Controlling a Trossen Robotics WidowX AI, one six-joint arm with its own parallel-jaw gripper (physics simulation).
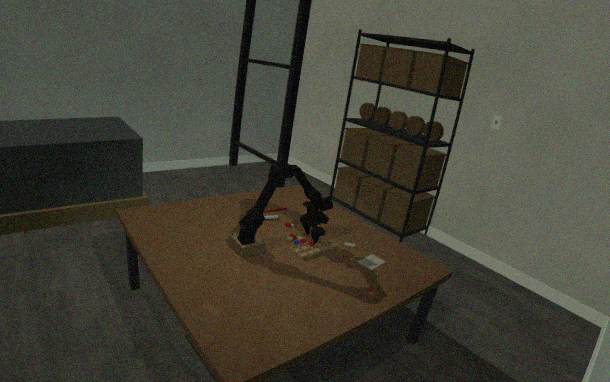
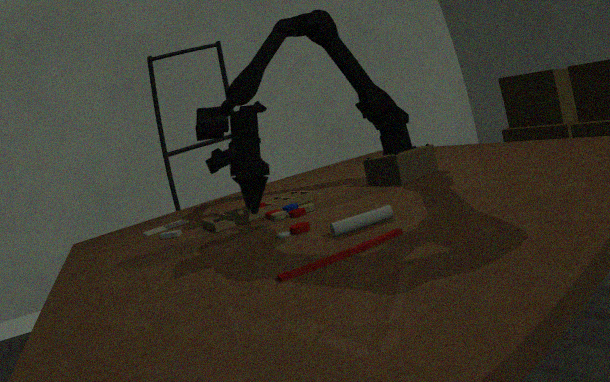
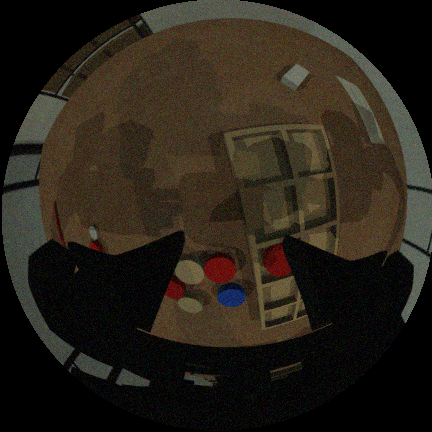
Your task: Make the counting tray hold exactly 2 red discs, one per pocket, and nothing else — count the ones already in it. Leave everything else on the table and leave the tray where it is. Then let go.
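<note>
The pale wooden counting tray [image 1: 311, 254] [image 2: 212, 226] [image 3: 252, 235] has two columns of pockets. A red disc [image 3: 276, 261] lies in a left-column pocket, partly behind the right finger. Outside the tray's left side lie a red disc [image 3: 220, 270] [image 2: 274, 214], a blue disc [image 3: 231, 295] [image 2: 290, 206], two cream discs [image 3: 189, 272] [image 3: 190, 304] and another red disc [image 3: 175, 289] [image 2: 297, 212], partly covered by the left finger. A further red disc [image 2: 300, 228] lies farther off. My gripper [image 1: 316, 241] [image 2: 254, 211] [image 3: 234, 238] is open and empty, low over the tray's left edge.
A small white piece [image 2: 283, 234] [image 3: 94, 232] lies beside the farther red disc. A white cylinder [image 2: 362, 220] and a red stick [image 2: 340, 255] [image 1: 276, 210] lie beyond. A white block [image 3: 295, 76] [image 1: 349, 244] and a printed card [image 1: 371, 261] [image 3: 360, 107] lie past the tray.
</note>
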